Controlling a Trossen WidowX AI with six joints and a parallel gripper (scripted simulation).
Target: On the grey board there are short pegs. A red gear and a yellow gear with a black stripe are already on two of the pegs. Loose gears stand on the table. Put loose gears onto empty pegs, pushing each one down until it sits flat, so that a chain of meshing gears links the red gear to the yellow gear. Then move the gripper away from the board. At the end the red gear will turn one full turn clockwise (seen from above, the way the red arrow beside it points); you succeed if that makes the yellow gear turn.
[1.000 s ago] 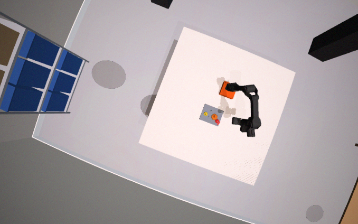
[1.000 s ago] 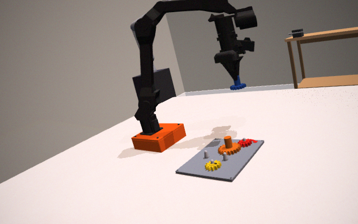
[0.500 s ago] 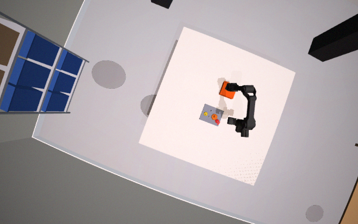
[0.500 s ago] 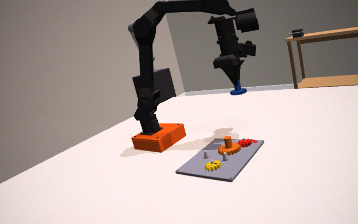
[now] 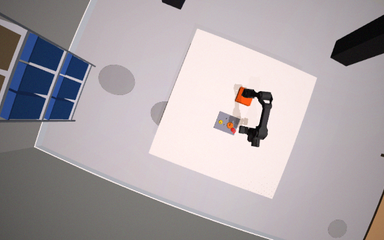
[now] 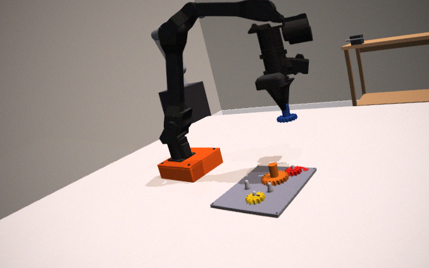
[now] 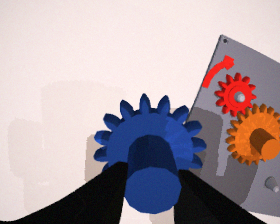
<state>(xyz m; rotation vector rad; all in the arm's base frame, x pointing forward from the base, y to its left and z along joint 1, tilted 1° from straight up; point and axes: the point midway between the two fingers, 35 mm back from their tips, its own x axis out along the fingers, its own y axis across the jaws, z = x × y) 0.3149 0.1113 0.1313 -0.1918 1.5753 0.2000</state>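
My gripper tip is now 20 mm short of the yellow gear, 210 mm to the left of it and 130 mm above it. Round my gripper tip: red arrow (50 mm ahead, 50 mm to the right, 140 mm below); red gear (40 mm ahead, 70 mm to the right, 130 mm below); blue gear (10 mm below).
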